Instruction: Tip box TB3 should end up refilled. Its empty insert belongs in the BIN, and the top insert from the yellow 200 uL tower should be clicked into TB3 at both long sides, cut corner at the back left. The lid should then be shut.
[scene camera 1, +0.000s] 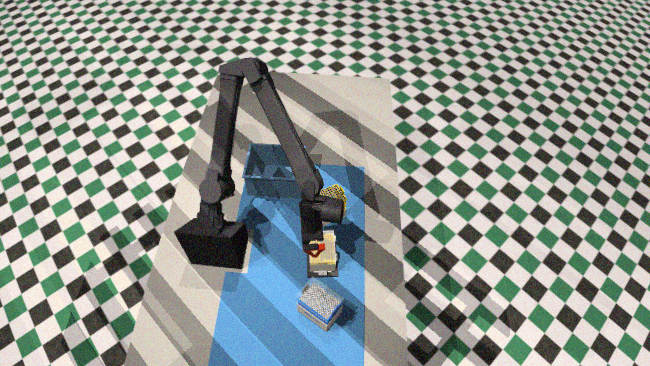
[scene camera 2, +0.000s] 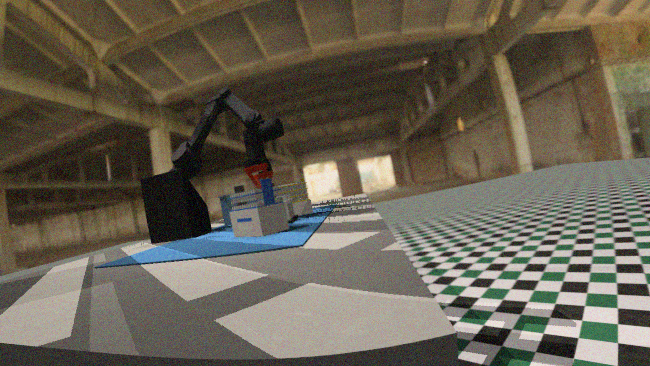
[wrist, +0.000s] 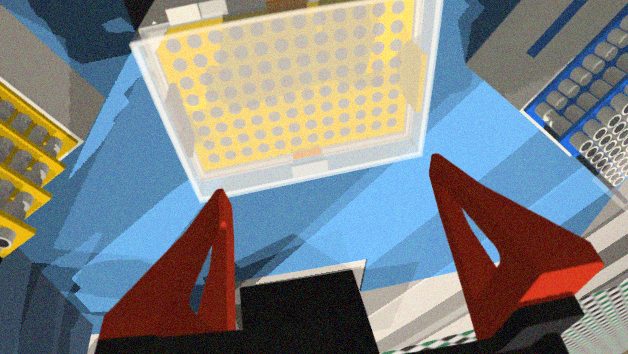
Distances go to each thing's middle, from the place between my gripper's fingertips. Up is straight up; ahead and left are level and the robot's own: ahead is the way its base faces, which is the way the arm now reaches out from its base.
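Labels:
Blue bin (scene camera 1: 267, 172): 33 cm to the left of my hand, 16 cm behind, 4 cm below. Clear lid (wrist: 250, 102): 3 cm ahead of my hand, 3 cm below, 1 cm to the left.

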